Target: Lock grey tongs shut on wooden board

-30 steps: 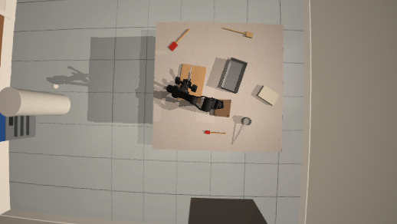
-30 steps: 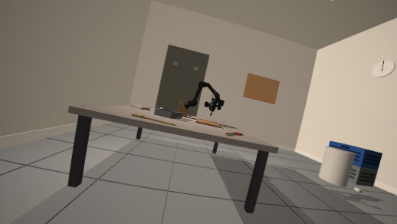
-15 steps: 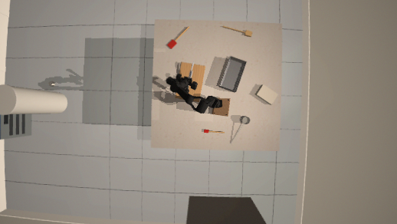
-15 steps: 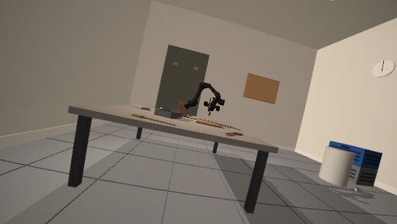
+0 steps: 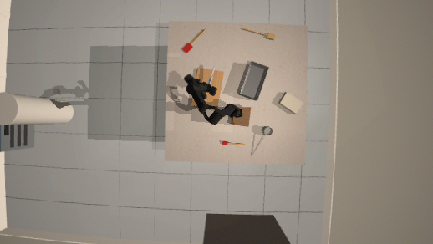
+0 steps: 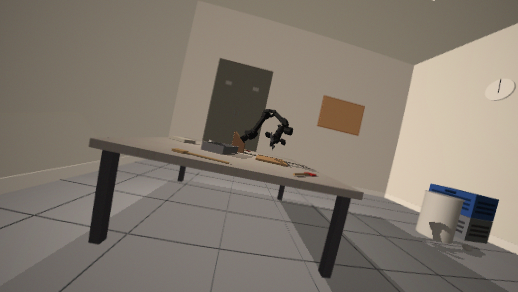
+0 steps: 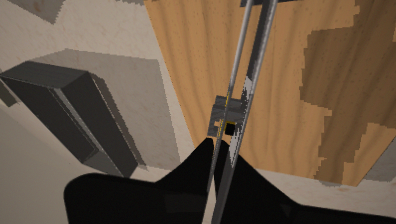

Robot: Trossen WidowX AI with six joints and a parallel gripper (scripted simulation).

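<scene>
The wooden board is 110 mm below my gripper tip, 30 mm to the left of it and 10 mm ahead of it. From my gripper tip the other things lie so: cream block 720 mm to the right, 140 mm behind, 100 mm below; red-headed tool 450 mm ahead, 150 mm to the left, 110 mm below; grey roasting tin 380 mm to the right, 90 mm below, 60 mm ahead.
</scene>
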